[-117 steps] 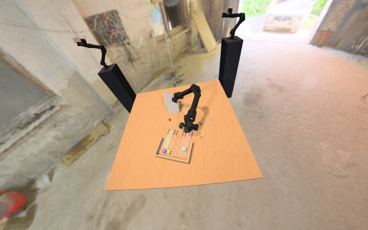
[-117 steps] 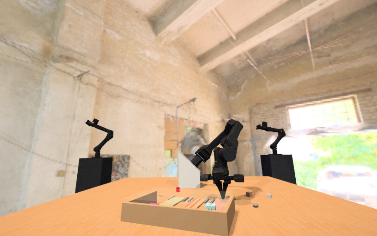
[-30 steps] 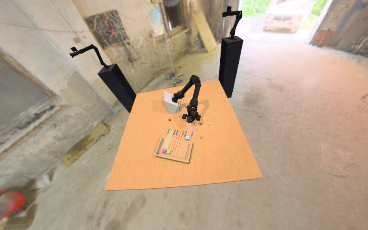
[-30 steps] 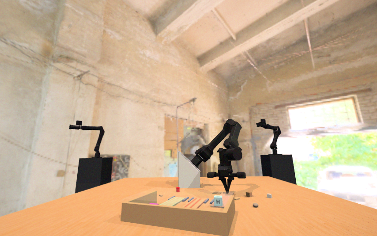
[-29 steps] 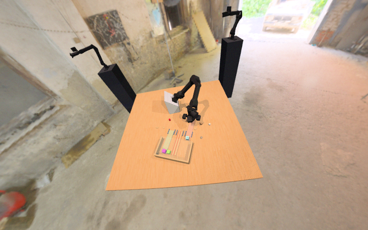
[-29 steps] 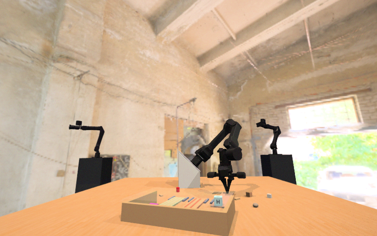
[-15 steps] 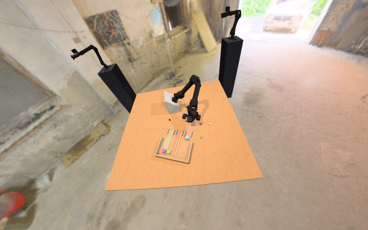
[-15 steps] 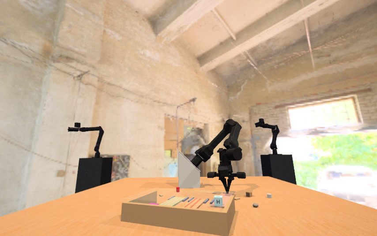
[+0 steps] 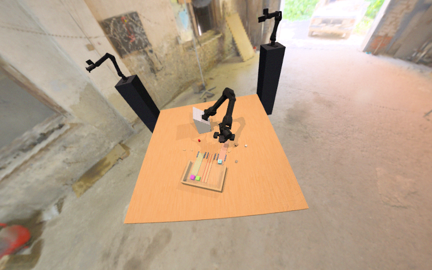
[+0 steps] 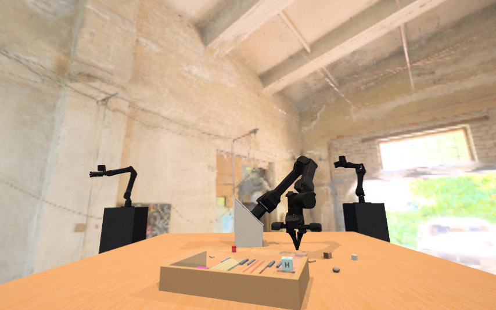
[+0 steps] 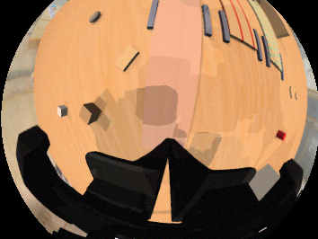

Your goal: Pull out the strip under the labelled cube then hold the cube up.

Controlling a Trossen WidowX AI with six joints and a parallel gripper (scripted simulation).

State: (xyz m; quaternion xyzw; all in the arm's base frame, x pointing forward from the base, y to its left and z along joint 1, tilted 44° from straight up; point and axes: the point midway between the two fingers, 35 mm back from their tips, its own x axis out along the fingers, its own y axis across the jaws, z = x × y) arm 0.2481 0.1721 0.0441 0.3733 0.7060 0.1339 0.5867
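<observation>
My gripper tip is now 100 mm to the right of the brown block, 60 mm short of it and 10 mm above it. The rest, counted from my gripper tip: red cylinder 250 mm to the right, 70 mm behind, 10 mm below; then dark pebble 220 mm ahead, 60 mm to the left, 10 mm below.
</observation>
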